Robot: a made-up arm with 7 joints.
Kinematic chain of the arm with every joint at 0, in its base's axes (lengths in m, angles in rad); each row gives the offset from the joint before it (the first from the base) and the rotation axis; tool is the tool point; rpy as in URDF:
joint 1: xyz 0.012 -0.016 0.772 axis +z
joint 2: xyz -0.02 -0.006 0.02 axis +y
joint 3: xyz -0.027 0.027 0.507 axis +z
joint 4: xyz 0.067 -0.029 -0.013 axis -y
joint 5: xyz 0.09 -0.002 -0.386 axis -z
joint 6: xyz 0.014 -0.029 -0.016 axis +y
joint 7: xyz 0.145 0 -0.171 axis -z
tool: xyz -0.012 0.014 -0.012 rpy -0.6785 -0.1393 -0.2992
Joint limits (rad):
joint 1: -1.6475..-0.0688
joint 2: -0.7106..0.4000
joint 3: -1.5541..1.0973
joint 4: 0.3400..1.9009
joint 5: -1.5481..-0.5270
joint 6: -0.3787..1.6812
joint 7: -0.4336..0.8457
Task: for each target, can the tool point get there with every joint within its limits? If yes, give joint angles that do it. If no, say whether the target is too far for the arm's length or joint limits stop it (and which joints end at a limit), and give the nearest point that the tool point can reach.
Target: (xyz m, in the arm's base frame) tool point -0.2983 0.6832 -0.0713
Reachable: no: joint limits stop it (at a limit: joint 1, joint 2, joint 3, joint 4, joint 6, joint 7) | nearest point -0.2730 0.2210 0.6548 | short by 0.861 m
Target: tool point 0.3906 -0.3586 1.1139
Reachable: yes | joints -0.5365 -0.1586 -0.0166 1.1213 -0.6215 1.2923 0.4205
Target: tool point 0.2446 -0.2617 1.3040
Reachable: yes | joints -0.3620 -0.6124 -0.0665 1.0450 -0.9175 1.1931 -0.3294
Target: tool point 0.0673 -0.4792 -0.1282
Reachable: no: joint limits stop it (at a limit: joint 2, joint 5, joint 7) | nearest point 0.0512 -0.3443 0.5932 | short by 0.734 m
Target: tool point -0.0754 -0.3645 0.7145
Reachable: yes | joints -0.9686 0.1745 -0.6069 0.4654 -0.7759 0.8925 0.1755
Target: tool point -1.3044 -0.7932 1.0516
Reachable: no: too far | nearest point -0.7350 -0.4570 1.2182 | short by 0.682 m
